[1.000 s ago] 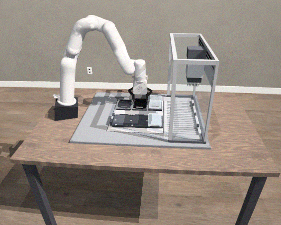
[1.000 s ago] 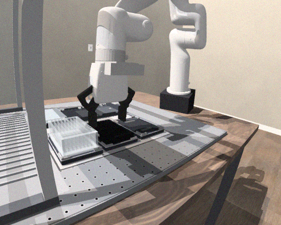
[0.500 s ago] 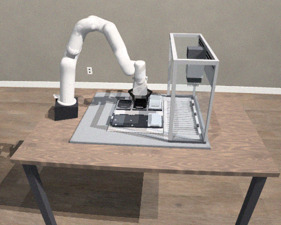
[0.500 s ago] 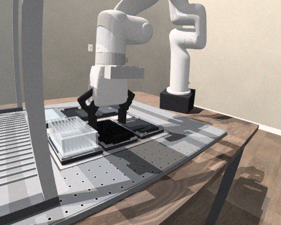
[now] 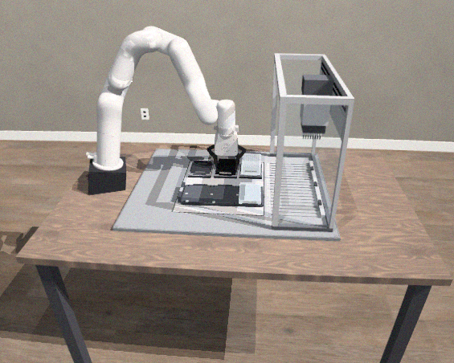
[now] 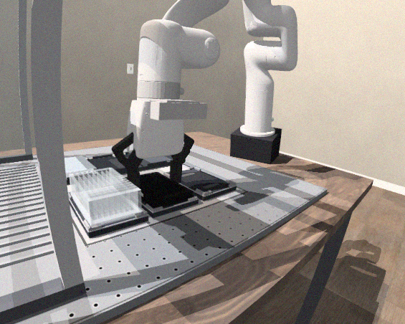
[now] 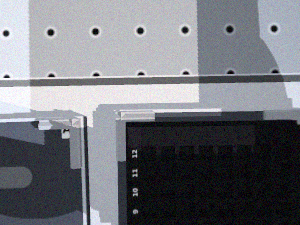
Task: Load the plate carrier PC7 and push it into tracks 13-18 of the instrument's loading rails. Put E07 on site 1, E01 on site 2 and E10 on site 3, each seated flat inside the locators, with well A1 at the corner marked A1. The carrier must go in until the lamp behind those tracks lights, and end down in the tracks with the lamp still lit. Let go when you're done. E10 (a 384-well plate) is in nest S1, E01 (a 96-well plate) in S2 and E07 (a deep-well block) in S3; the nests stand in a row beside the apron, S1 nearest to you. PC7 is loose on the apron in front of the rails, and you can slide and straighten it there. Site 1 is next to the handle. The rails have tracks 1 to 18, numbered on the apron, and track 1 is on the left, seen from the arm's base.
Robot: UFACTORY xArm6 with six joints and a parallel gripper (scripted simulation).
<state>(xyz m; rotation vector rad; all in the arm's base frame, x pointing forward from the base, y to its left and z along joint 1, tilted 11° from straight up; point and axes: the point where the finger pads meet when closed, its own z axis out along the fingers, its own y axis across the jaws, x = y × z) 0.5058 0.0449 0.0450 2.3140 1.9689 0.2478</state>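
Right now the black 96-well plate E01 is 1 cm below my hand. Also, from my hand: nest S2: 3 cm below; then deep-well block E07: 11 cm ahead, 1 cm to the right; then corner mark: 5 cm behind, 6 cm to the right, 2 cm below.
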